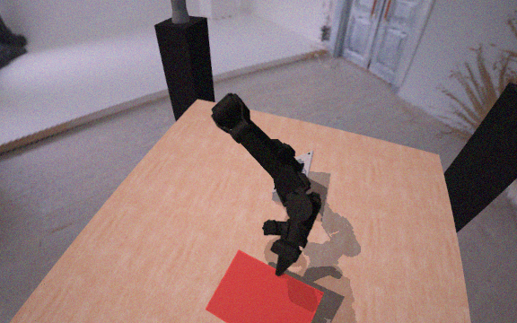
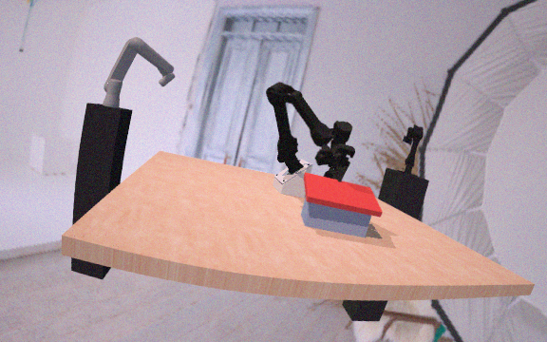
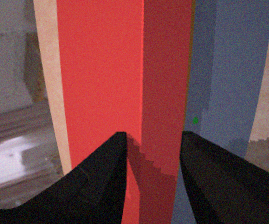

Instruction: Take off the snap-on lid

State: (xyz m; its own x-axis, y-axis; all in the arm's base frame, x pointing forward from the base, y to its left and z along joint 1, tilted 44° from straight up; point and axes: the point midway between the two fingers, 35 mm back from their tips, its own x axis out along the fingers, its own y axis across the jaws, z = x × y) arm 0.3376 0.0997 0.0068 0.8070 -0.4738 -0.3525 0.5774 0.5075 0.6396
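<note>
Now: the red lid 80 mm ahead of my gripper tip, 10 mm to the right of it and 20 mm below it. The rest, counted from my gripper tip: grey-blue storage box: 70 mm ahead, 10 mm to the right, 80 mm below.
</note>
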